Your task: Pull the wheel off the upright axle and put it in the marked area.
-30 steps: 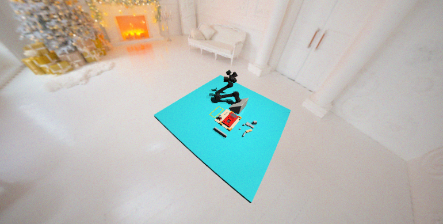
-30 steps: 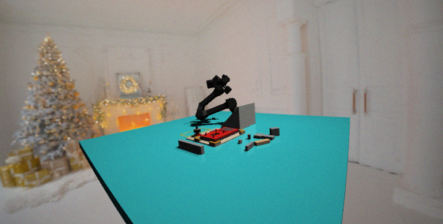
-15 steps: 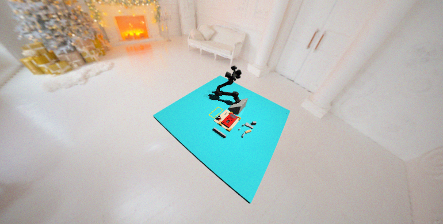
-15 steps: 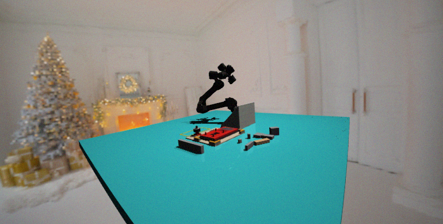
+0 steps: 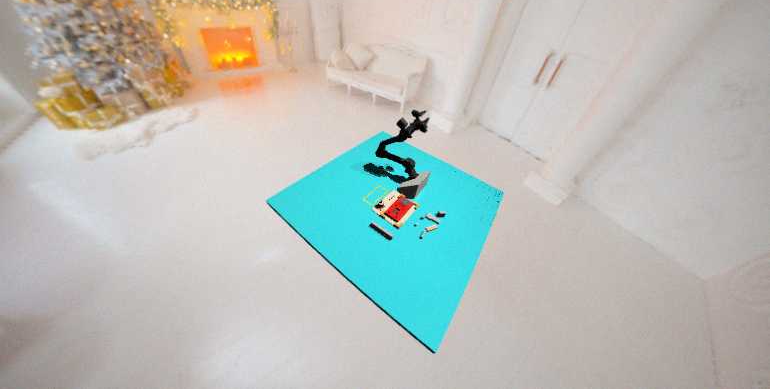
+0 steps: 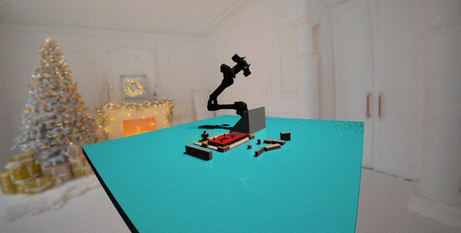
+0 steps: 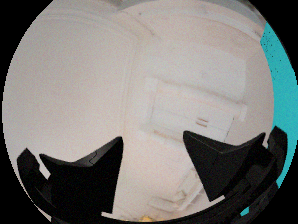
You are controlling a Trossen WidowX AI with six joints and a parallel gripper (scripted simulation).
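My gripper tip is now 54 cm short of the dark wheel and 46 cm above it.
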